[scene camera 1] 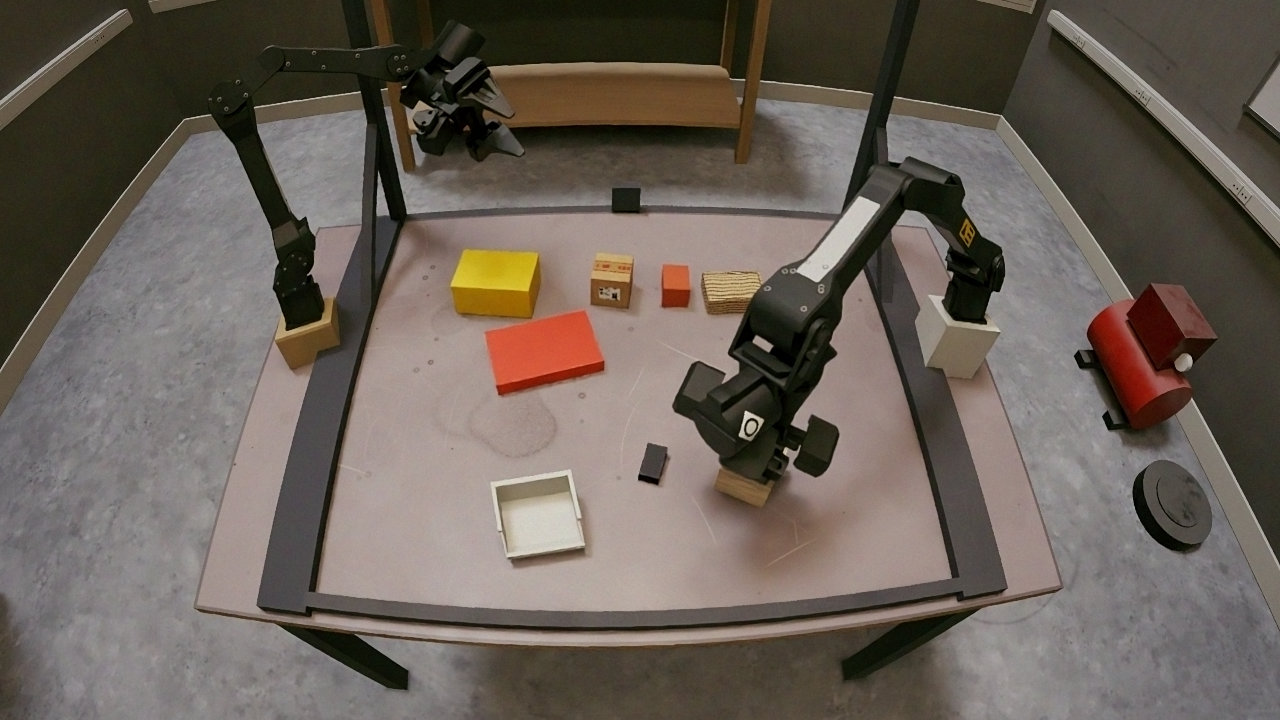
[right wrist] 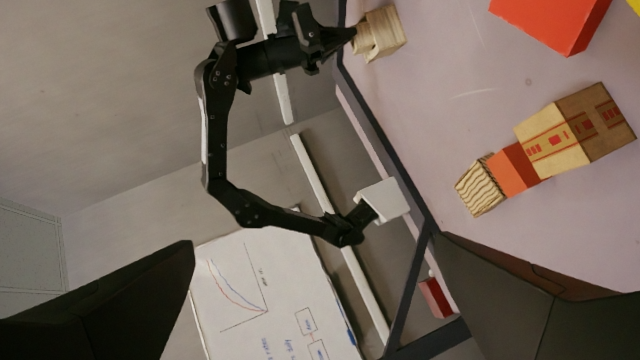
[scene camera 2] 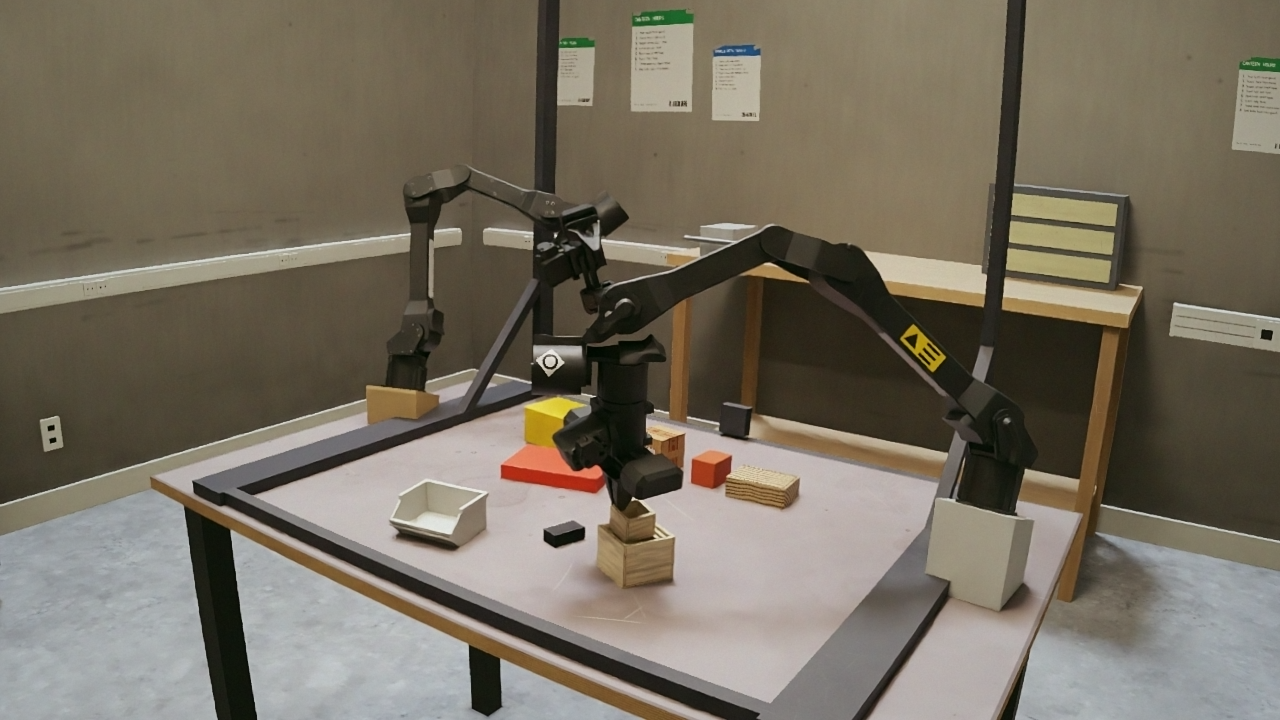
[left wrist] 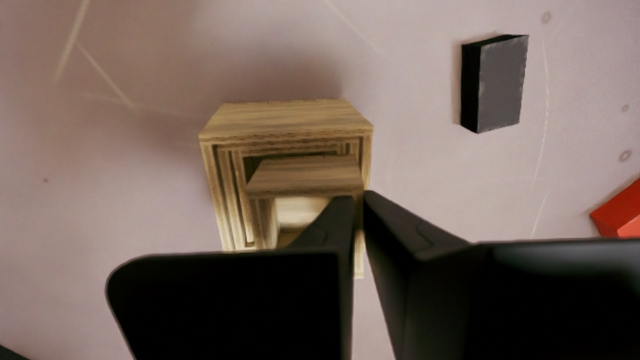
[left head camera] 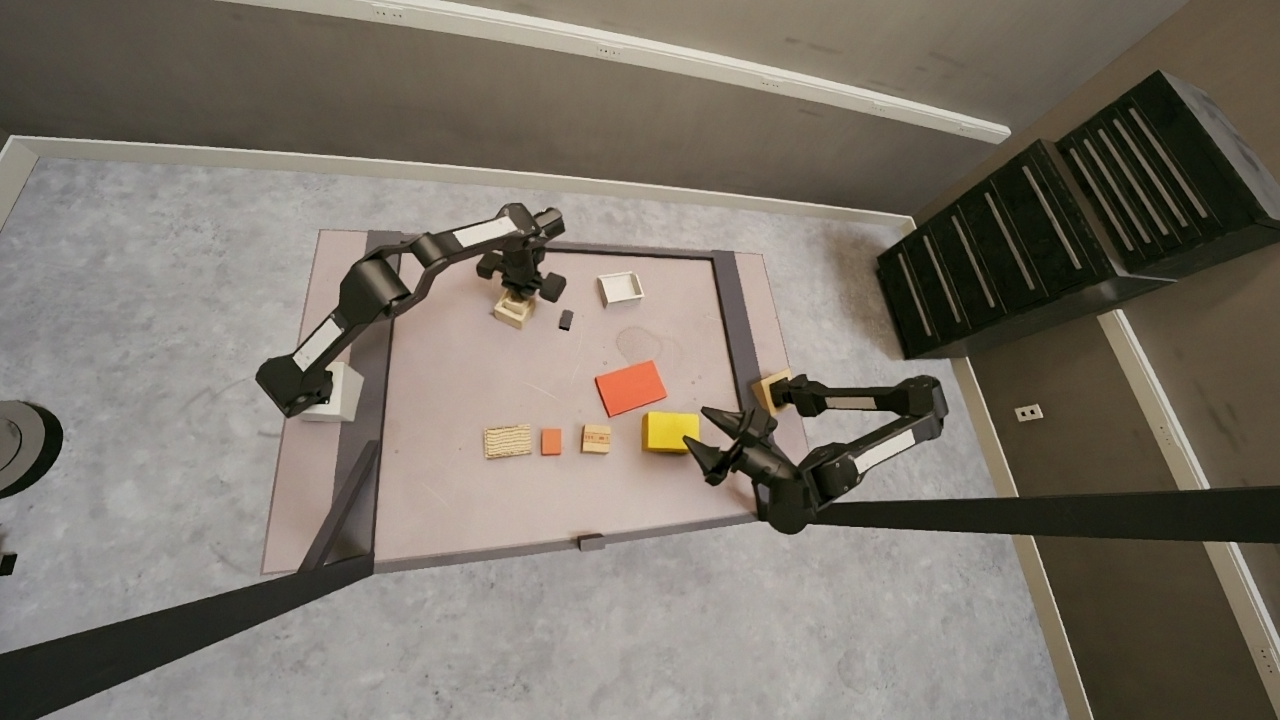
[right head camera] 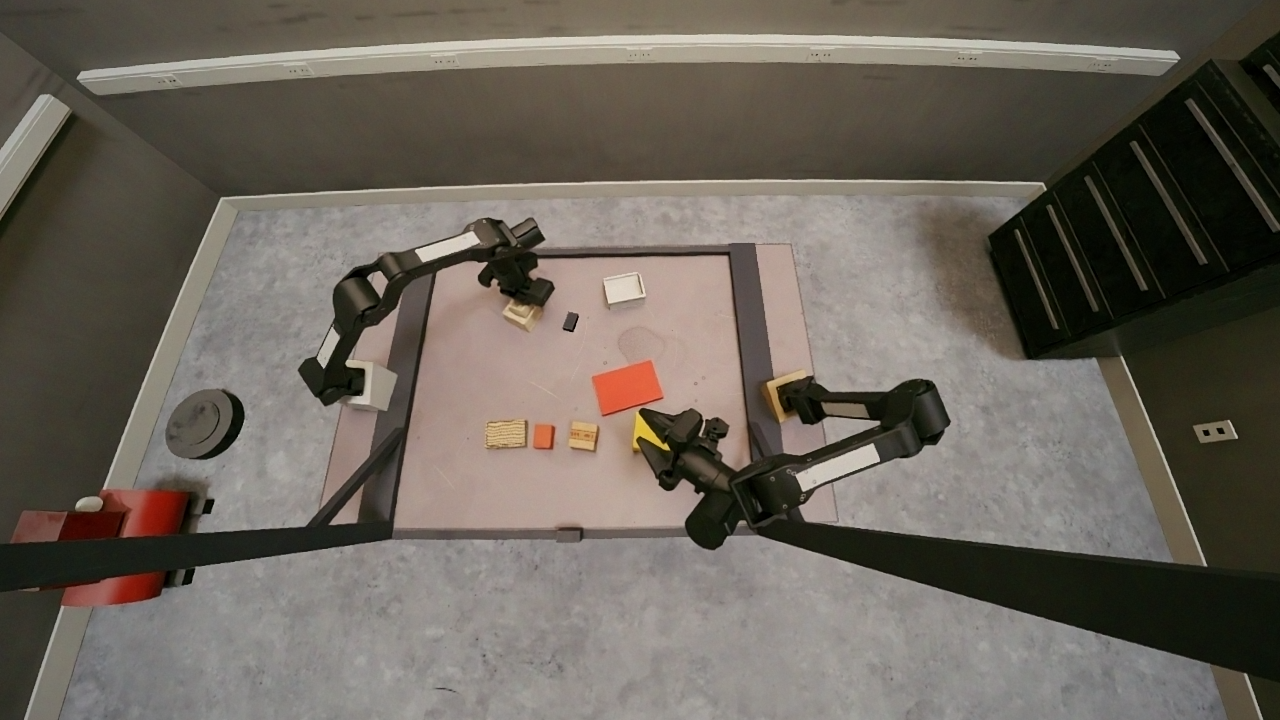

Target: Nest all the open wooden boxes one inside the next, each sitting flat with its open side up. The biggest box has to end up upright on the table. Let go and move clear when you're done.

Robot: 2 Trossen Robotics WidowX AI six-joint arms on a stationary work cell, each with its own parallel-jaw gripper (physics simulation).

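Places are measured from the left arm's base along level axes (x ahead, y left, z up), in centimetres.
Where they show: left gripper, between the fingertips: (right wrist: 356,31) (scene camera 2: 618,509) (left wrist: 355,201) (left head camera: 526,299) (right head camera: 528,304); right gripper, between the fingertips: (scene camera 1: 518,136) (right wrist: 316,248) (scene camera 2: 603,276) (left head camera: 691,423) (right head camera: 638,424); left arm's base, origin of its link: (scene camera 1: 963,312) (right wrist: 368,209) (scene camera 2: 986,509) (left head camera: 312,386) (right head camera: 351,381); right arm's base, origin of its link: (scene camera 1: 304,316) (left head camera: 780,392) (right head camera: 792,395).
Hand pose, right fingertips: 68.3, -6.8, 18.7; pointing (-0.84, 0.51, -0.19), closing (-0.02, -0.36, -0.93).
Observation:
Each offset is from my right fingertips to the top centre of the thing, as dx, dy, dz.
The biggest wooden box @(-33.9, +31.4, -23.5) (scene camera 2: 635,562) (left wrist: 285,117) (right wrist: 391,31) stands upright on the table, open side up. In the left wrist view, more box rims show nested inside its walls. A small wooden box @(-33.2, +31.3, -20.2) (scene camera 2: 632,523) (left wrist: 306,176), open side up, is at the opening, its lower part seemingly within the rim; whether it touches the inner boxes is hidden. My left gripper (scene camera 2: 619,503) (left wrist: 355,201) points down and is shut on one wall of the small box. My right gripper (left head camera: 694,425) (scene camera 1: 516,134) is open and empty, raised near the yellow block, far from the boxes.
A small black block @(-21.3, +30.7, -27.2) (scene camera 1: 652,463) (left wrist: 501,82) lies close beside the boxes. A white open bin @(-8.1, +40.9, -23.9) (scene camera 1: 539,517) (scene camera 2: 438,523) stands farther off. A red slab @(-4.4, +14.0, -26.7) (scene camera 1: 544,351), yellow block @(+4.8, +3.0, -22.8) (scene camera 1: 494,284), carton @(-13.1, +0.6, -23.2) (scene camera 1: 612,282), orange block @(-22.8, -0.2, -25.0) (scene camera 1: 675,286) and wavy-patterned block @(-32.0, -0.5, -25.9) (scene camera 1: 731,292) are also on the table.

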